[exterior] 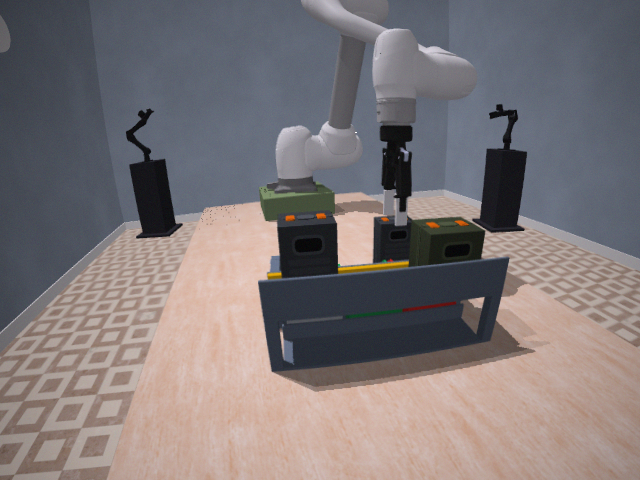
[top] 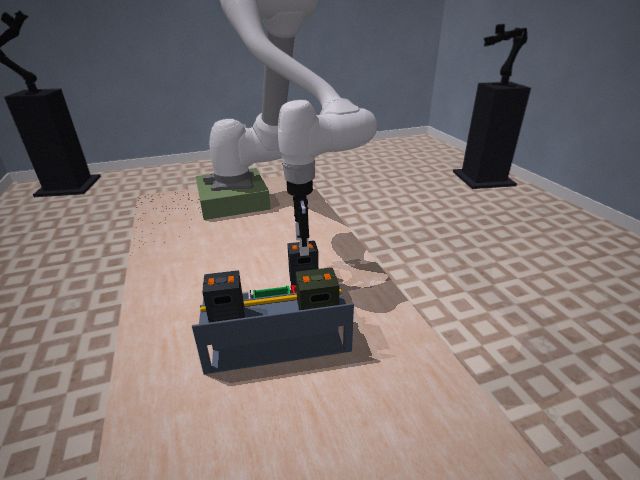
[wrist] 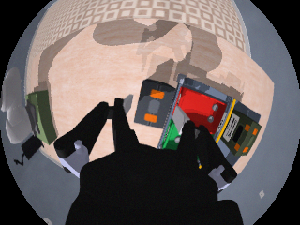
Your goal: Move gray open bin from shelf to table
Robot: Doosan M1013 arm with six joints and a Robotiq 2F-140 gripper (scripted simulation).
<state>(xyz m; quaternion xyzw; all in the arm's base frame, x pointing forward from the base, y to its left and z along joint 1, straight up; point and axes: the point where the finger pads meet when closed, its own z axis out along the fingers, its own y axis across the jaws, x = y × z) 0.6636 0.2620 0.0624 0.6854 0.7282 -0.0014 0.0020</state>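
Right now my hand is 21 cm to the left of the gray open bin, 17 cm short of it and 11 cm above it. The rest, counted from my hand: yellow rail 22 cm ahead, 10 cm to the right, 5 cm below; red bin 16 cm ahead, 11 cm below, 1 cm to the left; green bin 17 cm ahead, 11 cm below, 10 cm to the right.
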